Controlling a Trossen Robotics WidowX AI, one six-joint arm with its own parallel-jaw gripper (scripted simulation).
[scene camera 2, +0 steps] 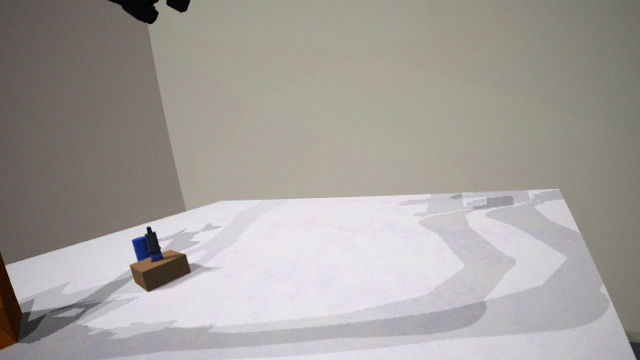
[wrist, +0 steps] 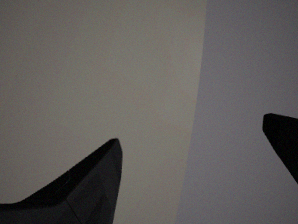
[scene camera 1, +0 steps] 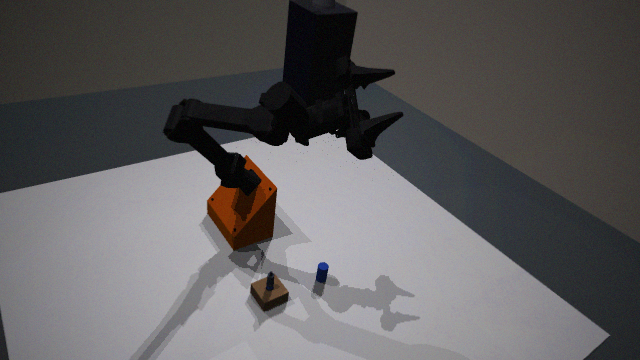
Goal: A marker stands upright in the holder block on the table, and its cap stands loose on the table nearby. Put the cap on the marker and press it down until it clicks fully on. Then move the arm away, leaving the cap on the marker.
Path:
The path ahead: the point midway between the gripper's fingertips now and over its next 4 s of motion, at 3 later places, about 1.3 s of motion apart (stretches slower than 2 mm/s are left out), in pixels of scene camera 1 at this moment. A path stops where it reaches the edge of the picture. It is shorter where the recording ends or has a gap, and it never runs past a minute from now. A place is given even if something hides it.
The gripper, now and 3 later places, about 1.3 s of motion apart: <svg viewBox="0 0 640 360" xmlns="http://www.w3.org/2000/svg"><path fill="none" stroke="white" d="M398 92L392 224L323 259L321 275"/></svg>

